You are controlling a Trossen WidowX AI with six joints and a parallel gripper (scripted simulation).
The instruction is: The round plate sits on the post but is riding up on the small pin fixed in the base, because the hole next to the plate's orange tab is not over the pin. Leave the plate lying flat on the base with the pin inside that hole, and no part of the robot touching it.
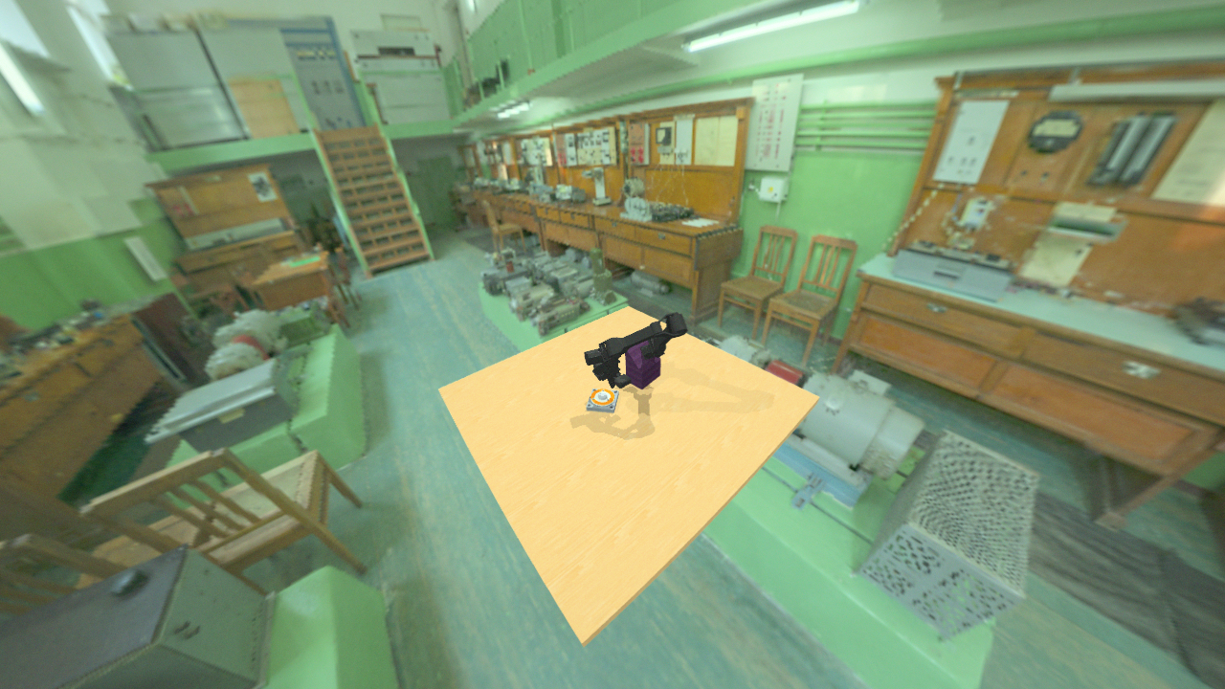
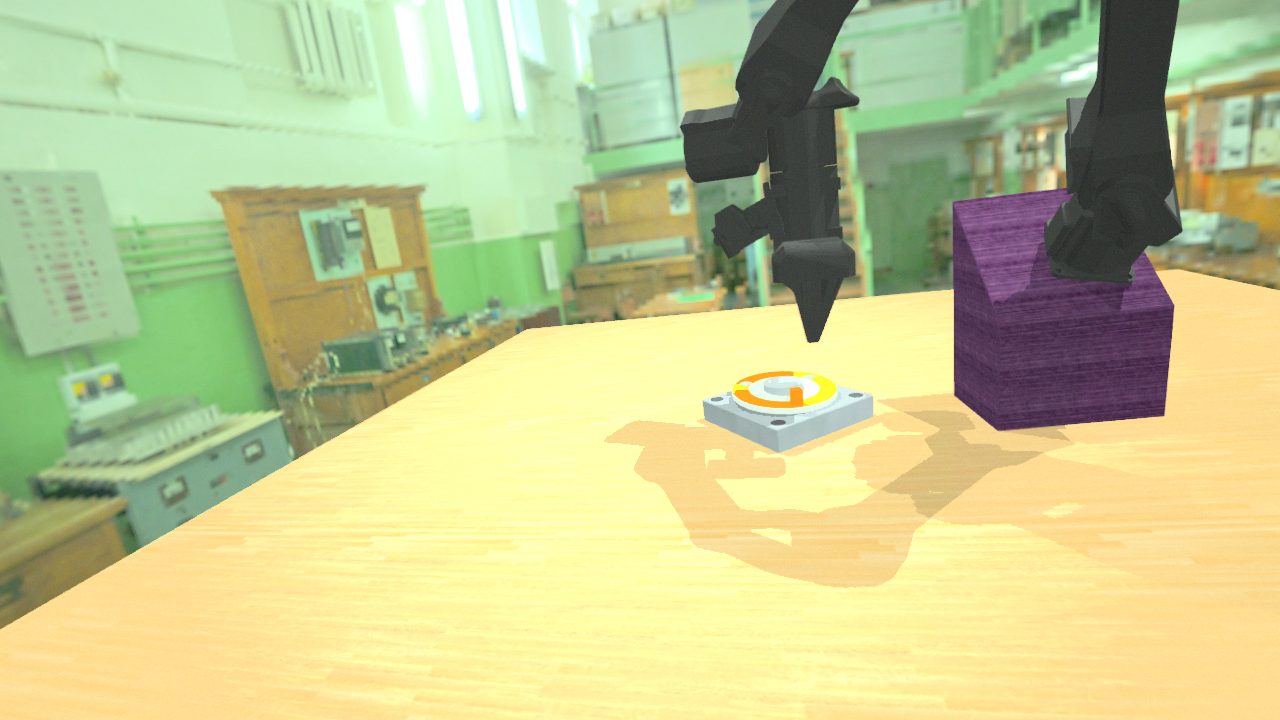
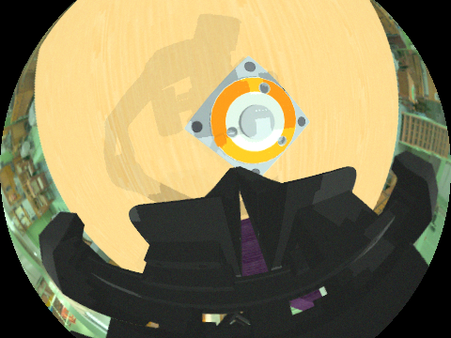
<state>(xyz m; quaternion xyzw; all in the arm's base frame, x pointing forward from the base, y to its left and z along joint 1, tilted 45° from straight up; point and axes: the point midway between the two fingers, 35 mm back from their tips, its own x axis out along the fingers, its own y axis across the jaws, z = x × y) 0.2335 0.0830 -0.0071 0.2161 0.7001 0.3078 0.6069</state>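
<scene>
Now: the round plate 5 cm below my gripper tip, 3 cm ahead of it and 1 cm to the right of it. Round my gripper tip: grey square base 7 cm below, 4 cm to the right, 3 cm ahead.
</scene>
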